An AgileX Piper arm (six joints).
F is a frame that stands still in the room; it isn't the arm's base.
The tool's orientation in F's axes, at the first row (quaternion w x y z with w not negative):
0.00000, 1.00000, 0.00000, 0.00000
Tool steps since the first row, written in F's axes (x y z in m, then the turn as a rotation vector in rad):
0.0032, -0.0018, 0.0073, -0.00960, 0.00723, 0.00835
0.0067, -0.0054, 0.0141, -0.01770, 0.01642, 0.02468
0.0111, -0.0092, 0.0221, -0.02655, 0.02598, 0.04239
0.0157, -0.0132, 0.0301, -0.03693, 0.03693, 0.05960
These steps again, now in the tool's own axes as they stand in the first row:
0.0032, 0.0018, -0.0073, -0.00960, -0.00723, -0.00835
0.0067, 0.0054, -0.0141, -0.01770, -0.01642, -0.02468
0.0111, 0.0092, -0.0221, -0.02655, -0.02598, -0.04239
0.0157, 0.0132, -0.0301, -0.03693, -0.03693, -0.05960

